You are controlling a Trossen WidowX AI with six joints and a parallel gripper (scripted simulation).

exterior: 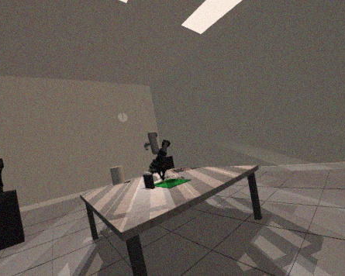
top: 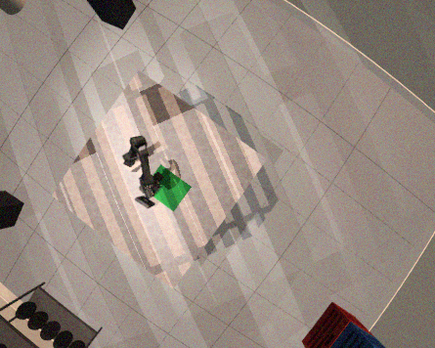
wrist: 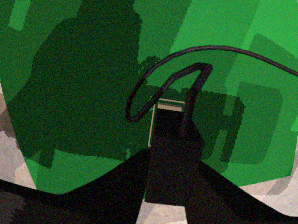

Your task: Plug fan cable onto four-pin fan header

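Right now the black fan plug is 1 cm ahead of my gripper tip and 1 cm above it. The rest, counted from my gripper tip: green board (9 cm ahead, 5 cm below); cream four-pin fan header (4 cm below, 1 cm ahead); black fan (16 cm to the right, 2 cm above, 1 cm ahead).
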